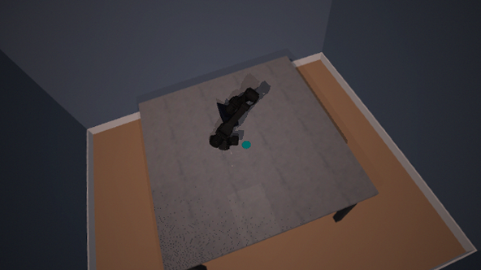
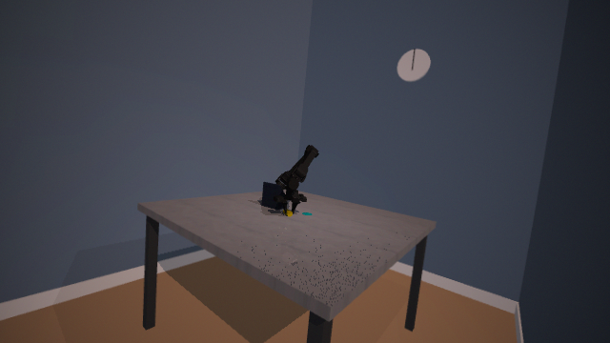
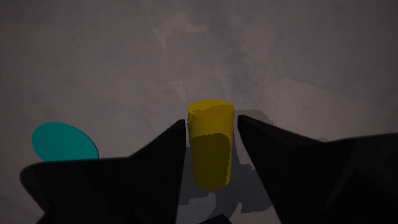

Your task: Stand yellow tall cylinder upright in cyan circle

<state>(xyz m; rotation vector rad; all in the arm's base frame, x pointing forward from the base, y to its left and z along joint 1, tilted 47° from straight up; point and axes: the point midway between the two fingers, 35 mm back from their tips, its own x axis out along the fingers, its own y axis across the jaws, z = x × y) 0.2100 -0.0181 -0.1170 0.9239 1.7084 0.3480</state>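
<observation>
Now: gripper tip 3 cm short of the cyan circle, 14 cm to the right of it and 2 cm above it. From my gripper tip the other things lie so: yellow tall cylinder (2 cm behind, 1 cm to the left).
</observation>
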